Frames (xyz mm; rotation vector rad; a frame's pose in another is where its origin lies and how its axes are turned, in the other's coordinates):
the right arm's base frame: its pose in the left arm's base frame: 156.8 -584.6 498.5 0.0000 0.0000 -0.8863
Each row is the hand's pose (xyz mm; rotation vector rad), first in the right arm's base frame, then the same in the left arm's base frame.
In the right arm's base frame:
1: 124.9 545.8 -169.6 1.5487 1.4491 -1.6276
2: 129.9 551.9 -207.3 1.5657 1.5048 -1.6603
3: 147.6 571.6 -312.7 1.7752 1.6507 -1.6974
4: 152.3 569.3 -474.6 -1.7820 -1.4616 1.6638
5: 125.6 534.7 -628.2 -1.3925 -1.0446 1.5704
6: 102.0 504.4 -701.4 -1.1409 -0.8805 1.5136
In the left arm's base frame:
1: 658.6 -336.3 328.9 -2.2464 -0.7172 1.9387
2: 666.5 -336.3 291.2 -2.2174 -0.7408 1.8759
3: 693.0 -337.5 185.8 -2.2191 -0.7009 1.5835
4: 694.2 -342.6 23.9 -1.9842 -0.4935 1.1706
5: 650.5 -343.8 -129.7 -1.5449 -0.3139 0.9014
6: 612.1 -344.7 -202.9 -1.2872 -0.2799 0.7745

